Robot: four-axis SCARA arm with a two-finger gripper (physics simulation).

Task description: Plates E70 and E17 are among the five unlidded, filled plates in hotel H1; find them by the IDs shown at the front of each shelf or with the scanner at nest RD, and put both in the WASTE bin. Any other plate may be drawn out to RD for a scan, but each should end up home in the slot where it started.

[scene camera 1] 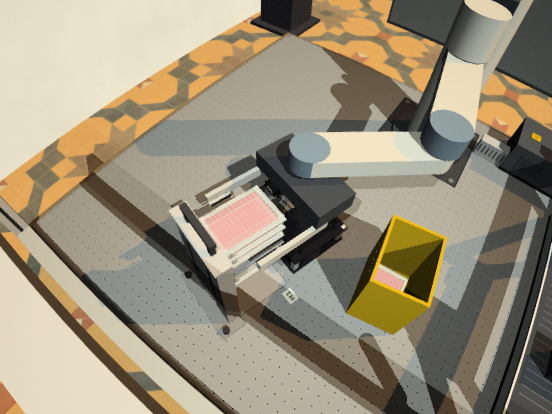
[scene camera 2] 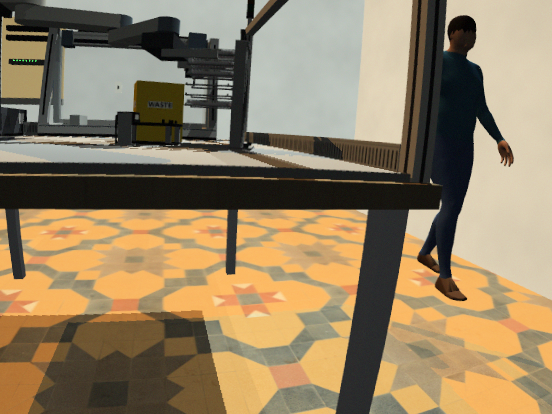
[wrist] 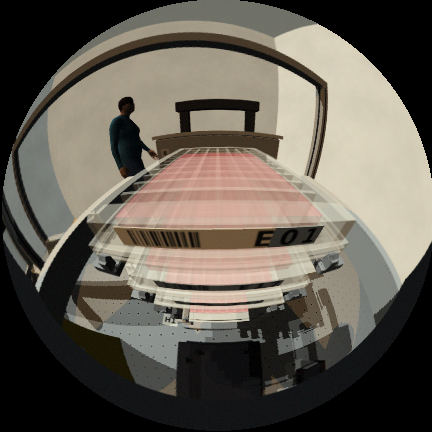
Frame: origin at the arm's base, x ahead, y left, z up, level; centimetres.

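Where they show: gripper, fingertip midpoint: (scene camera 1: 231, 231) (scene camera 2: 222, 60) (wrist: 217, 180).
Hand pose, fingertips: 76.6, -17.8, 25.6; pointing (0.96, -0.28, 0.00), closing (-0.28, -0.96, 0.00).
Note:
Things, the pixels of their centre, and the offset from my fingertips, as dx, dy, dz. "pt": a spot on its surface instead.
- Hotel H1, body centre: (wrist: 224, 236) (scene camera 1: 226, 251) (scene camera 2: 224, 89) +0.8, -1.2, -8.2
- top plate, body centre: (wrist: 217, 168) (scene camera 1: 241, 219) (scene camera 2: 214, 54) -2.2, +0.7, +1.8
- yellow WASTE bin, body centre: (scene camera 1: 393, 278) (scene camera 2: 157, 112) -17.9, +28.8, -14.3
- pink plate, body centre: (scene camera 1: 382, 292) -18.0, +29.0, -23.0
- black nest RD, body centre: (wrist: 219, 384) (scene camera 1: 304, 232) (scene camera 2: 150, 131) -19.2, +5.6, -20.8
- black handle, surface spot: (wrist: 217, 105) pt +4.8, -1.5, +7.1
Hotel H1 (scene camera 1: 216, 262) (scene camera 2: 239, 95) holds a stack of several unlidded plates with pink wells. The top plate (scene camera 1: 242, 217) (wrist: 218, 200) reads E01 at its front in the wrist view. The labels of the plates below are shadowed or hidden, so I cannot tell which are E70 and E17. My gripper (scene camera 1: 233, 231) (wrist: 217, 180) is open, its two long fingers lying along both sides of the stack near the top plate, with a gap on each side. The yellow WASTE bin (scene camera 1: 382, 306) (scene camera 2: 159, 119) (wrist: 97, 345) has a pink plate (scene camera 1: 391, 278) inside; its ID is not readable.
The black nest RD (scene camera 1: 320, 246) (wrist: 220, 367) lies low in front of the hotel, partly under the gripper body. The scanner (wrist: 310, 371) is beside it. A black handle (wrist: 217, 105) tops the hotel. A person (scene camera 2: 462, 100) (wrist: 126, 140) is outside the table's frame.

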